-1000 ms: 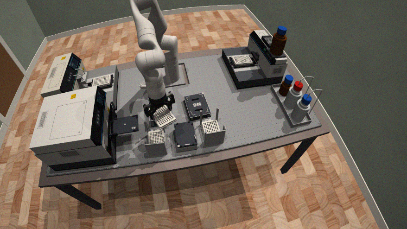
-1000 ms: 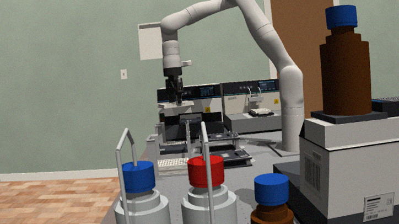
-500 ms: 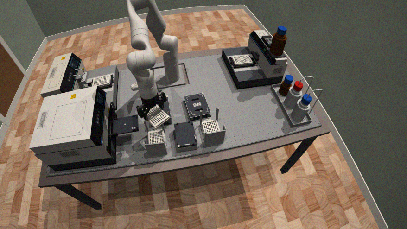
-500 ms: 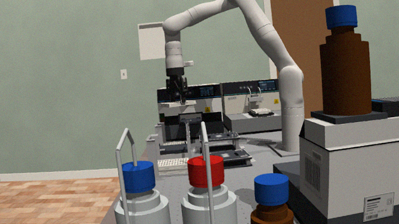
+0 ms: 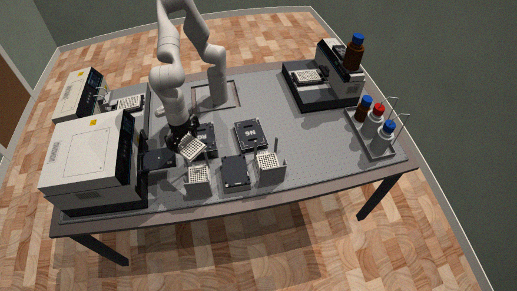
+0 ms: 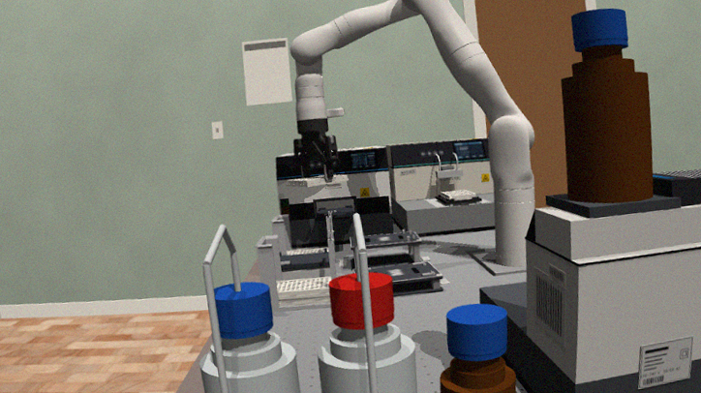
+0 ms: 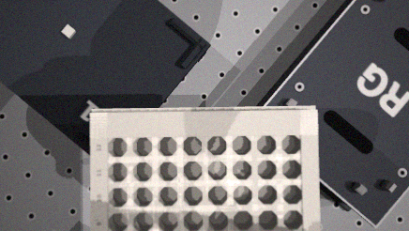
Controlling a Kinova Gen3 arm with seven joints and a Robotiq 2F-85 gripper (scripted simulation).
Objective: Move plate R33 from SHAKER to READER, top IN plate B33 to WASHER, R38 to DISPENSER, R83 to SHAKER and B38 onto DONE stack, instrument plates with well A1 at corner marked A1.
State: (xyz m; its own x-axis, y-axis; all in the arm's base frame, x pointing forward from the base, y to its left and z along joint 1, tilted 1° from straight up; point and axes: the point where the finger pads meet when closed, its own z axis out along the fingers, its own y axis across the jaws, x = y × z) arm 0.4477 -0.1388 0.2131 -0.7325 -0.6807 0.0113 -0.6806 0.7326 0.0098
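Now: the dark reader tray 30 mm behind my hand, 140 mm to the right of it and 110 mm below it. The rest, counted from my hand: regrip nest RG (150 mm behind, 40 mm to the left, 160 mm below); reader housing (20 mm behind, 430 mm to the right, 20 mm above); recovery nest N6 (160 mm behind, 260 mm to the left, 190 mm below).
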